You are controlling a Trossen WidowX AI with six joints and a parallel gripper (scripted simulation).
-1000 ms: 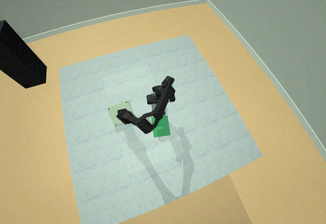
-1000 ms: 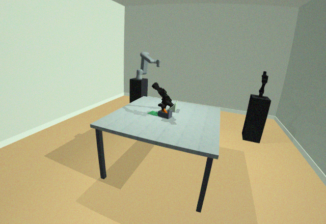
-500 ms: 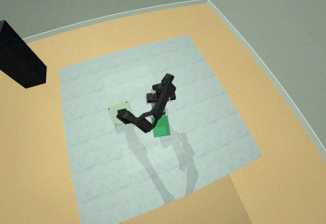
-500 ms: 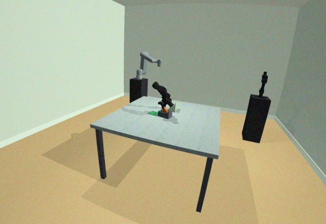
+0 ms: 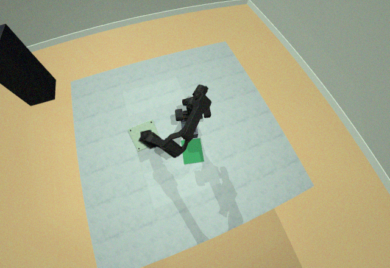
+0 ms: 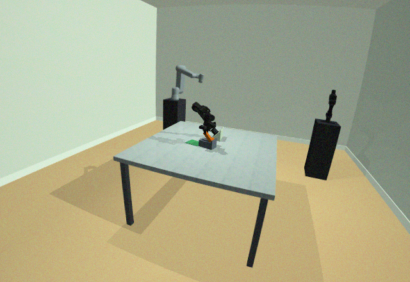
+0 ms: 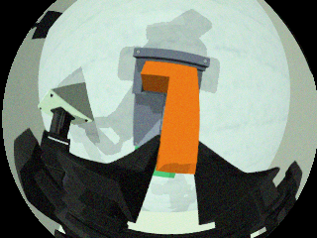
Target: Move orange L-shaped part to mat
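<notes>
Now: gripper tip 14 cm to the left of the green mat, 14 cm above it and 4 cm past it. Also, from my gripper tip: grey tray 14 cm below, 2 cm to the left, 1 cm behind; then orange L-shaped part 4 cm to the left, 3 cm below, 1 cm behind.
</notes>
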